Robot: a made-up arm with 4 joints. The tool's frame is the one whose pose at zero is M.
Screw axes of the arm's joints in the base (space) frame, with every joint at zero. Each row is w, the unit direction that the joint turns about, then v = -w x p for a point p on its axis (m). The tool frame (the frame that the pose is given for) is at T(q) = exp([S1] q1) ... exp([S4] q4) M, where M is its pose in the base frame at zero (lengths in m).
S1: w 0 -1 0 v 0.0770 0.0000 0.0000
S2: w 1 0 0 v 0.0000 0.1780 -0.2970
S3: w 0 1 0 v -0.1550 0.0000 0.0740
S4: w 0 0 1 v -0.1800 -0.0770 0.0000
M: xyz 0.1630 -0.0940 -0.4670 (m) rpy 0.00 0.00 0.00 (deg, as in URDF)
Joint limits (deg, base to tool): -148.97..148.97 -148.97..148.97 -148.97..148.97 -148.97..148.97
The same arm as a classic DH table. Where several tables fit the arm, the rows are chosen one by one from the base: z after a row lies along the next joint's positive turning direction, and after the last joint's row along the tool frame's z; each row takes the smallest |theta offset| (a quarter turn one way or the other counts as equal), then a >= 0, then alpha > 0; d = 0 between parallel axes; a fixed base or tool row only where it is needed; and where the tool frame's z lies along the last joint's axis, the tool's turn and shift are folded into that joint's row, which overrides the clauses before.
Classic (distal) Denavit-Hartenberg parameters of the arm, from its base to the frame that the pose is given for. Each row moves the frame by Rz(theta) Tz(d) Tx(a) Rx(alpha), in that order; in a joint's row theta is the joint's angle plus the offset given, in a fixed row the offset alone. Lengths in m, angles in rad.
base (fixed): a 0; alpha 1.5708; d 0.077; theta_offset 0
joint 1: a 0.101; alpha 1.5708; d -0.297; theta_offset 1.5708
joint 2: a -0.023; alpha 1.5708; d 0.074; theta_offset 0
joint 3: a 0.003; alpha 1.5708; d -0.477; theta_offset 1.5708
joint 4: a 0.1216; alpha 0; d 0; theta_offset 0.7854
tool (fixed): a 0; alpha 0; d -0.622; theta_offset -0.7854
Joint limits (rad, base to tool): -2.6..2.6 -2.6..2.6 -2.6..2.6 -2.6..2.6

